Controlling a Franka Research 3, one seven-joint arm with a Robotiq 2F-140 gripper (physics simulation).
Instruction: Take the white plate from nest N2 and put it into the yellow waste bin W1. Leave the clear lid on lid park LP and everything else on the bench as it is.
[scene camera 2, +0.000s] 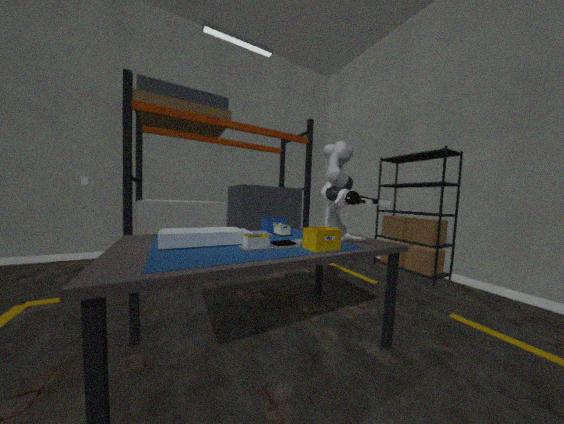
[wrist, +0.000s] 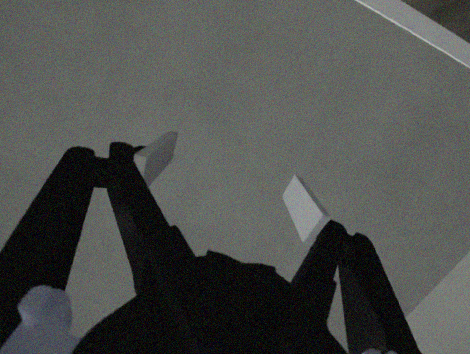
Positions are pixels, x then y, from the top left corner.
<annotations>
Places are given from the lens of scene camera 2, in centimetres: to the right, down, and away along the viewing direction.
long white box (scene camera 2: 168, 238): -57, 13, 102
mat (scene camera 2: 166, 260): -50, 21, 87
The marked spots on the long white box and the mat are 19 cm apart.
</annotations>
